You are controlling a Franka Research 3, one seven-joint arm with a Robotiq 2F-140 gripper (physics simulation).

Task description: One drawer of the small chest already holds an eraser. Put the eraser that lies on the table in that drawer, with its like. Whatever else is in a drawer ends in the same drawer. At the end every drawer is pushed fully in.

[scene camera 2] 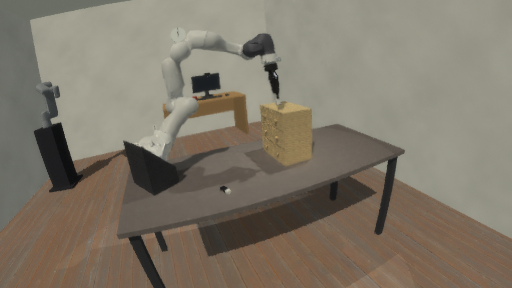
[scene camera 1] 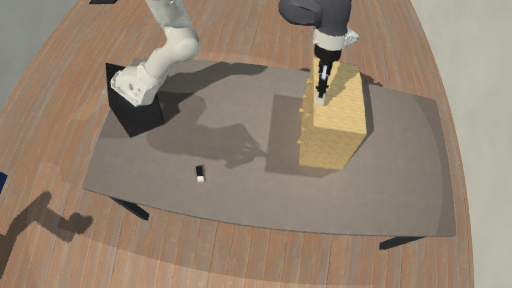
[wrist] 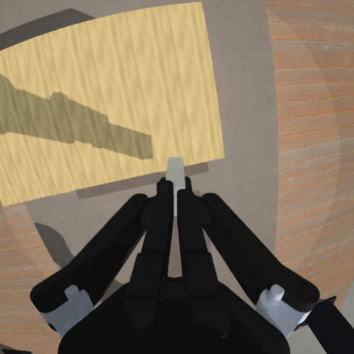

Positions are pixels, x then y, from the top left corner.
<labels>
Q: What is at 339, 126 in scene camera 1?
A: A light-wood chest.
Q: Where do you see a light-wood chest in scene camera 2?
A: At 297, 120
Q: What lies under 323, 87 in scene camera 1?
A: My gripper.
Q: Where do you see a light-wood chest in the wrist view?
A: At 110, 98
</labels>
